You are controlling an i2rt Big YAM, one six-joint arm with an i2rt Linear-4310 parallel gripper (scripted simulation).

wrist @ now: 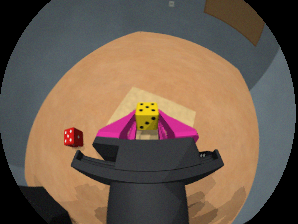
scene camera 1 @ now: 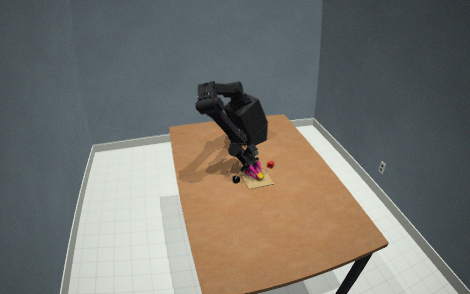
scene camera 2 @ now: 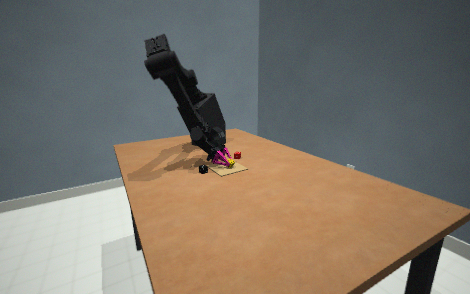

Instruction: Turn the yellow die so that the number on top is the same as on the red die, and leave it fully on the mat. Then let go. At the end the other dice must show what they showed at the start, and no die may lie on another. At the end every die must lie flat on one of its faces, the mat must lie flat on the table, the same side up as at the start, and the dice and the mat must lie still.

Observation:
In view: my gripper (wrist: 147, 112) and a tan mat (wrist: 135, 95).

